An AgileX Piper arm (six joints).
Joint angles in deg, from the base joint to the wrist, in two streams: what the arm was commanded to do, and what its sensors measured. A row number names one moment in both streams.
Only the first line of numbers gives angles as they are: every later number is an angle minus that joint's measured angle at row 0.
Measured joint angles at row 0: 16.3, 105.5, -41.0, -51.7, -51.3, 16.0
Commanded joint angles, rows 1 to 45: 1.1, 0.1, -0.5, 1.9, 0.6, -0.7; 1.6, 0.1, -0.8, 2.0, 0.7, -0.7; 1.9, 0.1, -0.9, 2.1, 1.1, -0.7; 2.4, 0.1, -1.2, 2.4, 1.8, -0.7; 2.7, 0.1, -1.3, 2.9, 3.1, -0.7; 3.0, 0.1, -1.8, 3.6, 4.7, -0.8; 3.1, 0.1, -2.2, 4.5, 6.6, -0.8; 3.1, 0.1, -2.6, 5.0, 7.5, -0.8; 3.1, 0.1, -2.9, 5.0, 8.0, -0.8; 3.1, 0.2, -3.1, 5.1, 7.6, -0.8; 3.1, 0.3, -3.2, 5.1, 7.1, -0.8; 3.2, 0.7, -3.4, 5.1, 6.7, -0.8; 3.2, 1.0, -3.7, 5.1, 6.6, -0.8; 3.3, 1.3, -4.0, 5.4, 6.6, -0.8; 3.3, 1.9, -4.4, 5.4, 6.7, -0.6; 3.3, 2.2, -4.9, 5.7, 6.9, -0.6; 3.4, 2.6, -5.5, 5.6, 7.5, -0.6; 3.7, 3.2, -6.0, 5.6, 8.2, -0.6; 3.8, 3.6, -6.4, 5.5, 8.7, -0.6; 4.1, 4.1, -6.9, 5.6, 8.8, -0.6; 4.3, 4.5, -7.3, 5.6, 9.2, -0.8; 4.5, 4.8, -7.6, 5.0, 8.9, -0.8; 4.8, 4.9, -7.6, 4.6, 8.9, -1.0; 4.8, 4.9, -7.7, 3.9, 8.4, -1.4; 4.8, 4.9, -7.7, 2.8, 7.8, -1.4; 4.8, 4.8, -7.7, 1.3, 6.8, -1.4; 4.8, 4.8, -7.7, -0.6, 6.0, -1.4; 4.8, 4.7, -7.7, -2.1, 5.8, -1.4; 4.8, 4.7, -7.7, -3.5, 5.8, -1.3; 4.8, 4.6, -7.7, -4.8, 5.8, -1.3; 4.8, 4.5, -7.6, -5.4, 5.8, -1.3; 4.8, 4.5, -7.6, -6.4, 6.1, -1.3; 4.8, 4.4, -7.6, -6.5, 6.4, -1.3; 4.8, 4.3, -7.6, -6.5, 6.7, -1.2; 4.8, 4.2, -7.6, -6.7, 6.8, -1.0; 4.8, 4.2, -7.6, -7.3, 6.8, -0.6; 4.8, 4.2, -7.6, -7.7, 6.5, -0.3; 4.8, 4.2, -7.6, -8.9, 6.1, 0.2; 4.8, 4.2, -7.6, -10.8, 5.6, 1.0; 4.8, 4.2, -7.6, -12.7, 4.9, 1.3; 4.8, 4.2, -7.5, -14.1, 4.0, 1.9; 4.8, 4.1, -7.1, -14.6, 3.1, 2.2; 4.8, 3.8, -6.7, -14.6, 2.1, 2.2; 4.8, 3.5, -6.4, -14.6, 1.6, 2.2; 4.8, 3.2, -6.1, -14.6, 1.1, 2.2
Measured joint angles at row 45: 4.4, 3.4, -5.7, -6.0, 5.5, 3.9
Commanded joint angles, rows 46 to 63: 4.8, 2.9, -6.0, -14.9, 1.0, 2.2; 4.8, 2.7, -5.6, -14.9, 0.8, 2.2; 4.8, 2.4, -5.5, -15.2, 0.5, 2.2; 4.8, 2.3, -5.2, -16.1, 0.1, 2.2; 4.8, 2.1, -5.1, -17.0, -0.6, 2.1; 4.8, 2.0, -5.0, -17.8, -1.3, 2.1; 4.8, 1.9, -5.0, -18.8, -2.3, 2.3; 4.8, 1.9, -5.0, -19.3, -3.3, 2.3; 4.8, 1.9, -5.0, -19.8, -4.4, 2.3; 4.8, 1.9, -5.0, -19.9, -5.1, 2.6; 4.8, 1.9, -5.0, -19.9, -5.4, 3.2; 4.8, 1.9, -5.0, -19.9, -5.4, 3.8; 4.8, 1.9, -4.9, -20.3, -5.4, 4.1; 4.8, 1.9, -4.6, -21.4, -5.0, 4.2; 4.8, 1.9, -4.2, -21.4, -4.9, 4.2; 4.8, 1.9, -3.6, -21.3, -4.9, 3.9; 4.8, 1.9, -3.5, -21.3, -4.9, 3.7; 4.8, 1.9, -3.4, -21.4, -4.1, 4.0
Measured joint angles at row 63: 3.3, 2.1, -3.7, -16.8, 0.5, 5.6
